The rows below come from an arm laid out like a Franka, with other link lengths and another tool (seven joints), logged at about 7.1 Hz.
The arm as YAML. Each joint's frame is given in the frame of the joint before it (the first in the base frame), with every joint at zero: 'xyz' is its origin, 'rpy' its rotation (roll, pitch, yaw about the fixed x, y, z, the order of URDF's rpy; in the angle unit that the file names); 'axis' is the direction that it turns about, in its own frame. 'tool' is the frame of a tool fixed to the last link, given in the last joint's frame.
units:
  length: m
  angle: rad
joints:
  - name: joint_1
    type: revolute
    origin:
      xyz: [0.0, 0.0, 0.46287]
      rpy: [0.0, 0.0, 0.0]
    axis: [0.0, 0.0, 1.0]
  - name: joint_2
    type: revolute
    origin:
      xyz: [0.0, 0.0, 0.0]
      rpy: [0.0, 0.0, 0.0]
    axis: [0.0, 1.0, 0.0]
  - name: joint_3
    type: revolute
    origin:
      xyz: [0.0, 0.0, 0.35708]
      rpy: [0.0, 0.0, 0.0]
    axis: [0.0, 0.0, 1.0]
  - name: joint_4
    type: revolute
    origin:
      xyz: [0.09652, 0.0, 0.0]
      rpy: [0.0, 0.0, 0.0]
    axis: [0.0, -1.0, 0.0]
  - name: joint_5
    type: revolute
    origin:
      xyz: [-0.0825, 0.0, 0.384]
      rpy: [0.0, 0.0, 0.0]
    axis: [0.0, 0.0, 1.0]
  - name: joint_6
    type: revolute
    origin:
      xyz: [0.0, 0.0, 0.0]
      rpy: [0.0, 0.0, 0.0]
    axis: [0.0, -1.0, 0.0]
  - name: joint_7
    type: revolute
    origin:
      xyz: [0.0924, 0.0, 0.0]
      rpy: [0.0, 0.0, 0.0]
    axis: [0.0, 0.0, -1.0]
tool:
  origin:
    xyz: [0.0, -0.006, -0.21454]
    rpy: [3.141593, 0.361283, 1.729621]
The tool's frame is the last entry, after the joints.
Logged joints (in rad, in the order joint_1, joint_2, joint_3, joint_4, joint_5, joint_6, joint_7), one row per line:
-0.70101, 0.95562, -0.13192, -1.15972, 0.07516, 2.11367, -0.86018
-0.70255, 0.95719, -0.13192, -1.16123, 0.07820, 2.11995, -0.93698
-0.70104, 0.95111, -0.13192, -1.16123, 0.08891, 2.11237, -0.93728
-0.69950, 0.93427, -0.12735, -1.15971, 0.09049, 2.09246, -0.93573
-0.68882, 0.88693, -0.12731, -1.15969, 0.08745, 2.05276, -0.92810
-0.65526, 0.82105, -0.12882, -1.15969, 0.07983, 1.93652, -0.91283
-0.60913, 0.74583, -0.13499, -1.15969, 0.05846, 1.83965, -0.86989
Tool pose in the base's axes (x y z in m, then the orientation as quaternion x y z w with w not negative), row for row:
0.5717, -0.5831, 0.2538, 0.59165, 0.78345, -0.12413, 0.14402
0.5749, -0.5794, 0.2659, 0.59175, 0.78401, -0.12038, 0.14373
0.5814, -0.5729, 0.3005, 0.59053, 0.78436, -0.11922, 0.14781
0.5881, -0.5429, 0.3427, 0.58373, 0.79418, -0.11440, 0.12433
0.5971, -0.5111, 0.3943, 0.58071, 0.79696, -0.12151, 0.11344
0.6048, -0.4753, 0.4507, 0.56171, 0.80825, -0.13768, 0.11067
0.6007, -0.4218, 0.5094, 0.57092, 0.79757, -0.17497, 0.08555
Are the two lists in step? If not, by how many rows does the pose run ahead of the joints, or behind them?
The pose runs 2 rows ahead of the joints: the pose in row i belongs to the joints in row i + 2.
